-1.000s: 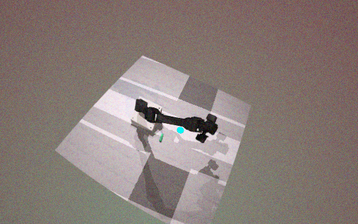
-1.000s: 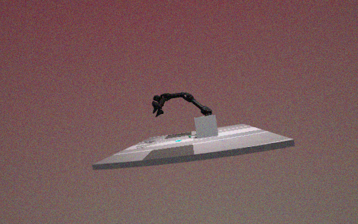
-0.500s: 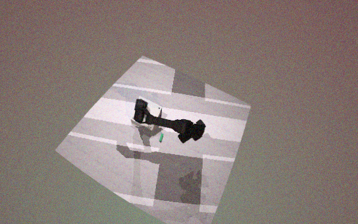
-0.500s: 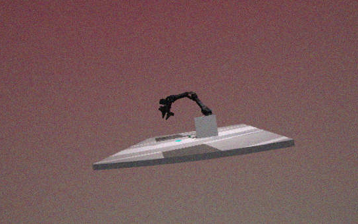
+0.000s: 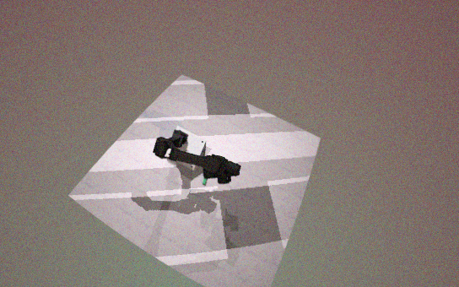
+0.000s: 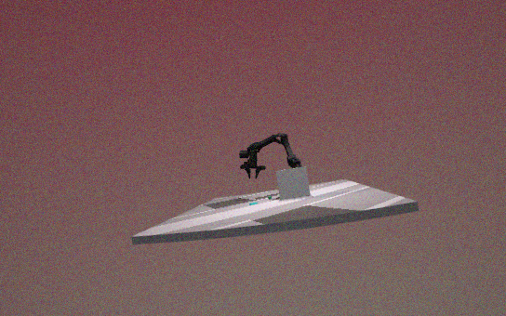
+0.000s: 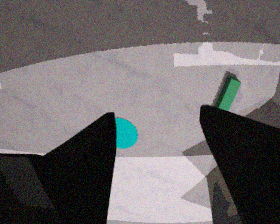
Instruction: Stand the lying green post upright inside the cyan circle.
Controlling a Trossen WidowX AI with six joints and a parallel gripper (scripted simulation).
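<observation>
Right now the green post is 11 cm behind my gripper tip and 16 cm below it.
</observation>
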